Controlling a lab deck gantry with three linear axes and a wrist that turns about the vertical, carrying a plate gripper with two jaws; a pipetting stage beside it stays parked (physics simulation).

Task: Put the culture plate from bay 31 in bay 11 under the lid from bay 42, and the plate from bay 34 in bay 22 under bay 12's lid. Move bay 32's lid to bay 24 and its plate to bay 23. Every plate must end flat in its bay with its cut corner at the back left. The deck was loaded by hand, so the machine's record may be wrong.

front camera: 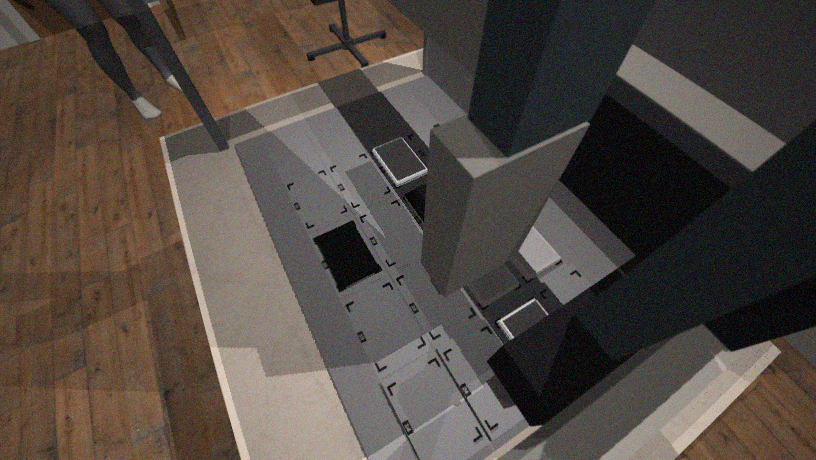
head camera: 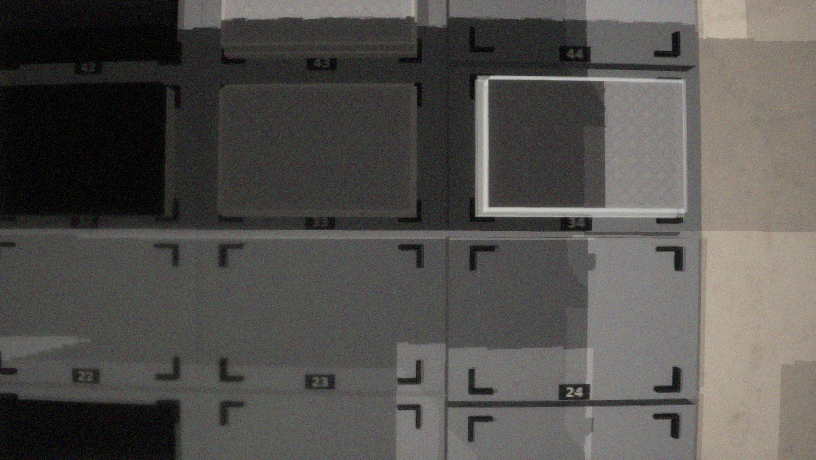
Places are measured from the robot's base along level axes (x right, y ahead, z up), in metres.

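Pixels of known places: robot's base at its link origin: [front camera: 288, 186].
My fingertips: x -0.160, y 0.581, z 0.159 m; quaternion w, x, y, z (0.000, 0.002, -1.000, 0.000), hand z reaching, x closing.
Note:
For each thing: its top centre in the pictures, then the offset to it from my fingertips. "pt": a spot on its surface instead.
- bay 34's plate at its top centre: [head camera: 587, 143] [front camera: 541, 339] dx -0.097, dy -0.025, dz -0.131 m
- Bay 31's pale-rimmed plate at its top centre: [front camera: 399, 158] dx -0.097, dy -0.517, dz -0.145 m
- bay 12 at a spot on its surface: [head camera: 85, 431] [front camera: 359, 249] pt dx +0.091, dy -0.347, dz -0.151 m
- bay 32 at a spot on its surface: [head camera: 80, 148] pt dx -0.097, dy -0.341, dz -0.143 m
- bay 42 at a spot on its surface: [head camera: 85, 28] pt dx -0.181, dy -0.349, dz -0.151 m
- grey plate at its top centre: [head camera: 315, 148] [front camera: 482, 267] dx -0.097, dy -0.189, dz -0.145 m
My gripper [front camera: 531, 374] shows as a black body at the front right, over part of bay 34's plate [front camera: 524, 317] [head camera: 582, 145]; its jaws are hidden. That plate has a bright rim and lies in bay 34. Bay 31's pale-rimmed plate [front camera: 400, 161] lies at the back in the front view. Black rectangular pieces lie in bay 12 [front camera: 347, 255] [head camera: 85, 431], bay 32 [front camera: 417, 205] [head camera: 80, 148] and bay 42 [head camera: 85, 28]; their lids and layers cannot be told apart. Bays 22 [head camera: 85, 308], 23 [head camera: 320, 308] and 24 [head camera: 531, 302] show corner marks and no plate. Cut corners cannot be made out.
A grey plate [front camera: 494, 284] [head camera: 317, 149] lies in bay 33, and a paler one [front camera: 540, 251] [head camera: 318, 8] in bay 43. A large grey block [front camera: 491, 205] and a dark blue column [front camera: 548, 68] stand up over the deck and hide part of it.

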